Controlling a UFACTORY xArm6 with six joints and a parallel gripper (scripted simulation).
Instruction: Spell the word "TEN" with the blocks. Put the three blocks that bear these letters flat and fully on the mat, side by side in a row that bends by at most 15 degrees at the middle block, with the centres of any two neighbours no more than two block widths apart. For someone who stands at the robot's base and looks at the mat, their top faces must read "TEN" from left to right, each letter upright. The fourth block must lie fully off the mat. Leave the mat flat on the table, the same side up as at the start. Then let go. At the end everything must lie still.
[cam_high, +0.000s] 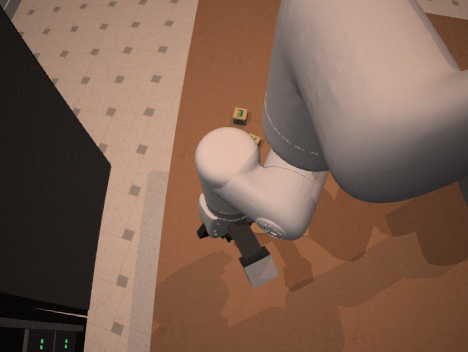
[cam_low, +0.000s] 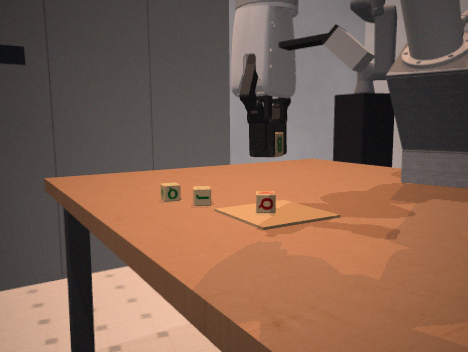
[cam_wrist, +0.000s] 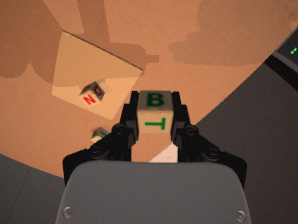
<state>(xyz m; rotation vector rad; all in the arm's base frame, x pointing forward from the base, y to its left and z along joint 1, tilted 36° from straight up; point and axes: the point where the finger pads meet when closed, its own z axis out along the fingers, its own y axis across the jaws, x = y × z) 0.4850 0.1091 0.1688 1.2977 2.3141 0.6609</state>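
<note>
Now: the tan mat 120 mm below my hand, 100 mm to the right of it and 70 mm behind it. From my hand the other things lie so: X block (220 mm to the right, 110 mm below); then E block (290 mm to the right, 110 mm below, 30 mm ahead); then T block (10 mm below).
</note>
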